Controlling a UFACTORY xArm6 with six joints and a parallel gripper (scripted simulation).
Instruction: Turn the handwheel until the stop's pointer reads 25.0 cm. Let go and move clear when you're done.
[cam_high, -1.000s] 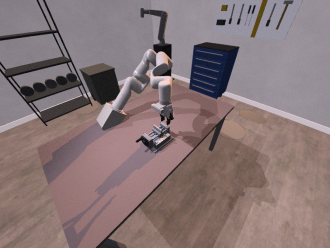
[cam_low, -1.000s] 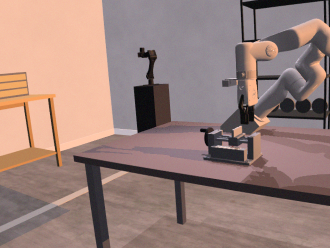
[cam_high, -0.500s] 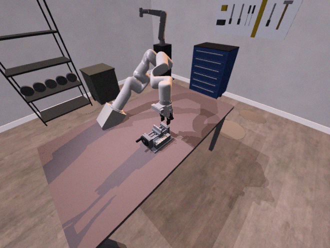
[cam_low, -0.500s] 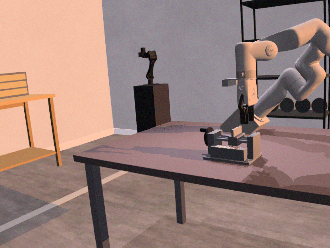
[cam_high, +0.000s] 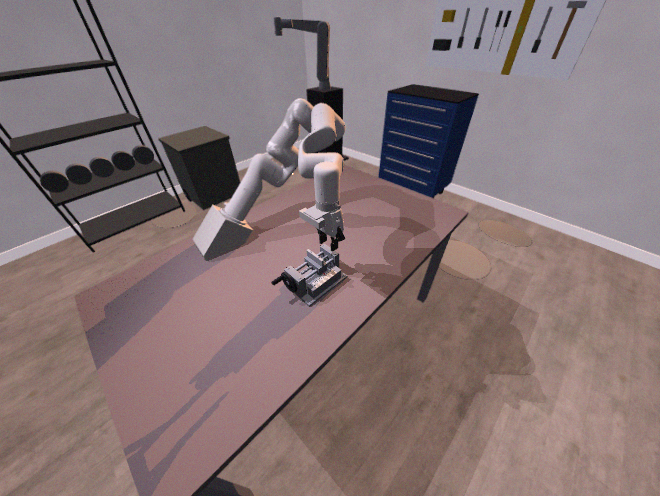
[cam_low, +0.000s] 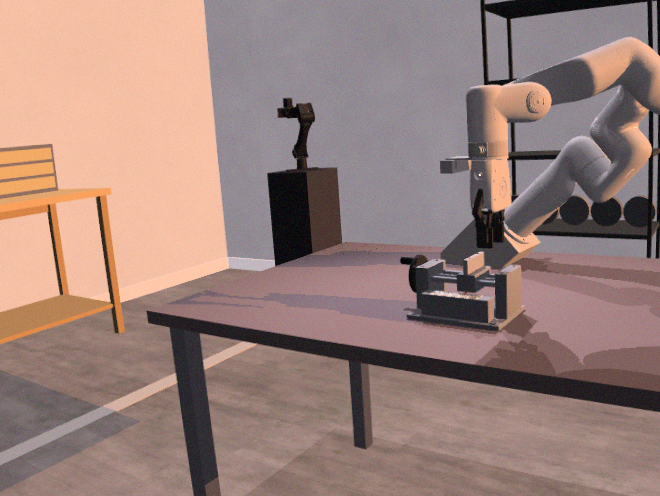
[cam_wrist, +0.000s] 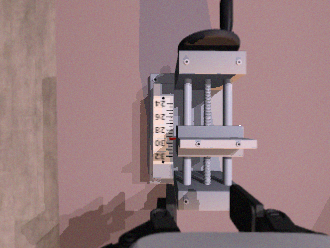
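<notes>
My gripper is now 40 mm past the black handwheel, 190 mm to the left of it and 80 mm above it. The rest, counted from my hand: sliding stop block: 10 mm behind, 50 mm to the right, 80 mm below.
</notes>
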